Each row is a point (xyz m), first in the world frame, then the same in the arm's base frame.
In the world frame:
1: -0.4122 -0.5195 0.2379
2: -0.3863 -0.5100 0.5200
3: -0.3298 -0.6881 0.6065
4: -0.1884 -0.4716 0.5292
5: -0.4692 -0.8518 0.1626
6: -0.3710 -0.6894 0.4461
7: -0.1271 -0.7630 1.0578
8: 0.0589 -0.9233 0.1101
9: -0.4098 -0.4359 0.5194
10: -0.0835 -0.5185 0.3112
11: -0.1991 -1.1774 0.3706
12: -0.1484 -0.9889 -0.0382
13: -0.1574 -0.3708 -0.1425
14: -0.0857 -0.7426 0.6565
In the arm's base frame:
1: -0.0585 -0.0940 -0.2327
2: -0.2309 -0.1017 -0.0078
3: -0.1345 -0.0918 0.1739
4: -0.2504 0.0973 0.0200
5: 0.2476 -0.2045 -0.1168
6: -0.0421 -0.1124 0.0381
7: -0.3244 0.0354 0.6190
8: 0.3807 0.3021 -0.0056
9: -0.2919 -0.1101 -0.0552
10: -0.0749 0.2171 -0.1047
11: 0.4084 -0.0303 0.2906
12: 0.5035 0.1059 -0.1308
13: 0.0690 0.2297 -0.5655
14: -0.0998 0.1291 0.2966

